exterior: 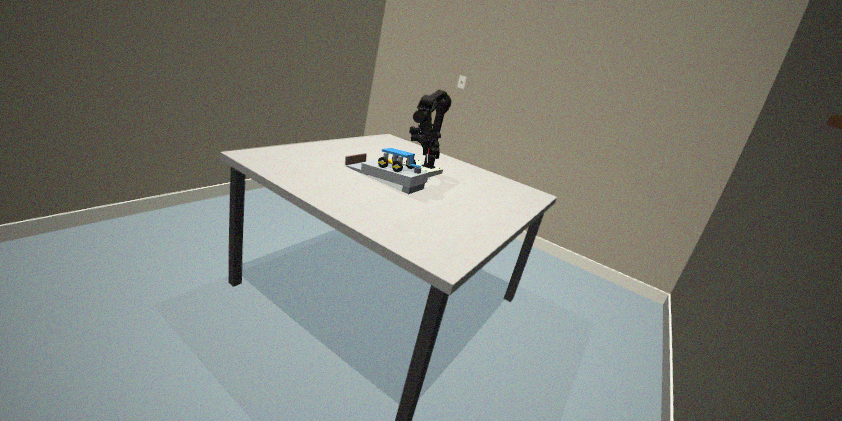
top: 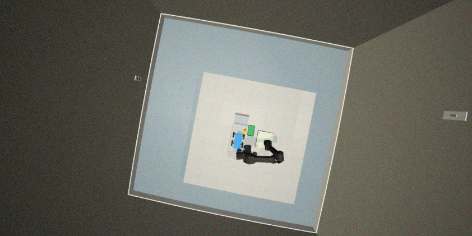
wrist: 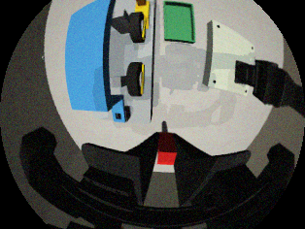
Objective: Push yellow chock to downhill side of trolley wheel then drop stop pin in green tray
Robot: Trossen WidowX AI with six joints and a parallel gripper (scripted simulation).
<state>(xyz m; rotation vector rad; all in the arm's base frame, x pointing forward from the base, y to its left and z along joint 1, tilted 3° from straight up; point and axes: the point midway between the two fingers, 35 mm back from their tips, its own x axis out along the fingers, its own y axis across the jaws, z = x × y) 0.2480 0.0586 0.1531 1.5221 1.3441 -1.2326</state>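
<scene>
Now: the green tray 60 mm behind my gripper tip, 190 mm to the right of it and 170 mm below it. Also, from my gripper tip: blue trolley: 80 mm ahead, 110 mm to the right, 50 mm below; red-headed stop pin: right at my gripper tip; grey ramp: 80 mm ahead, 120 mm to the right, 120 mm below.
</scene>
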